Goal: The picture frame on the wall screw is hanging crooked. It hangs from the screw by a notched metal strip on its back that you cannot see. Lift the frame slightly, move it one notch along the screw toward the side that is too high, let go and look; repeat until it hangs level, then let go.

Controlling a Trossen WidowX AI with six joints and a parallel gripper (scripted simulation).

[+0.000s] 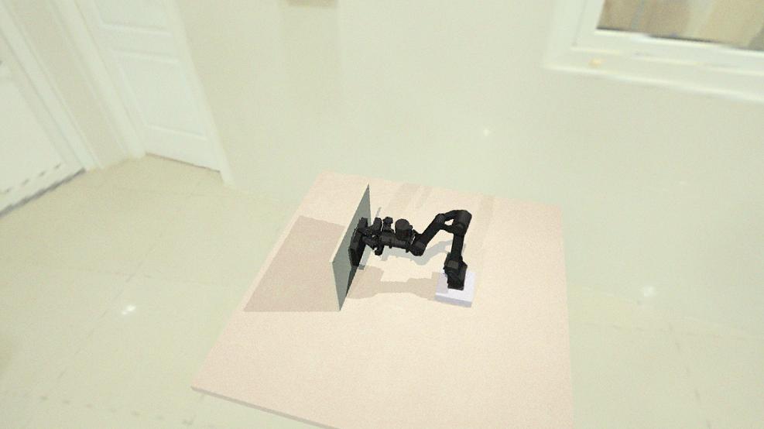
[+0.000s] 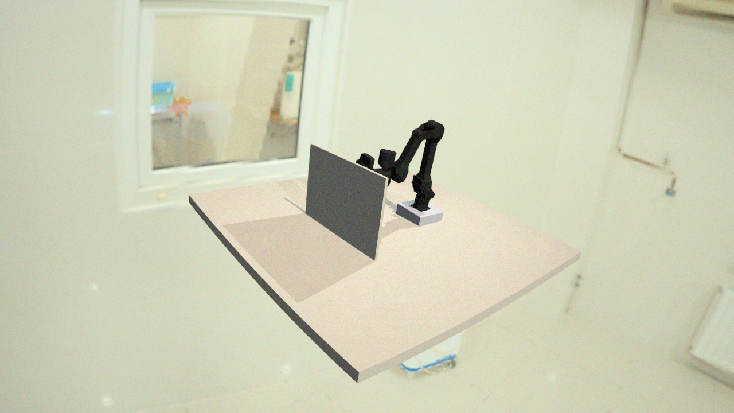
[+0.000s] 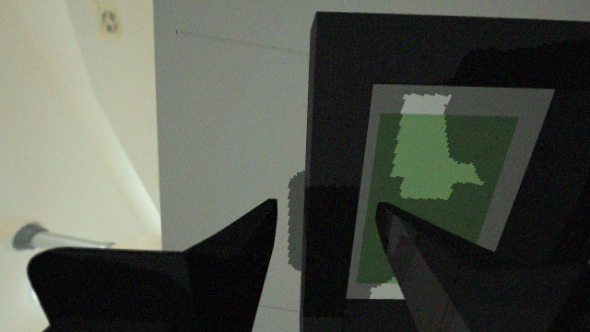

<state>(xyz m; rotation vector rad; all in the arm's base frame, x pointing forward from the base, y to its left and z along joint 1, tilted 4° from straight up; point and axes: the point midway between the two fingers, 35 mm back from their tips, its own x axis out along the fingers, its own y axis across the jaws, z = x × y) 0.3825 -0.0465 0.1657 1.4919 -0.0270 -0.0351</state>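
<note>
The picture frame is 50 mm below my gripper tip. The rest, counted from my gripper tip: wall panel: 20 mm ahead, 10 mm to the left, 60 mm below.
</note>
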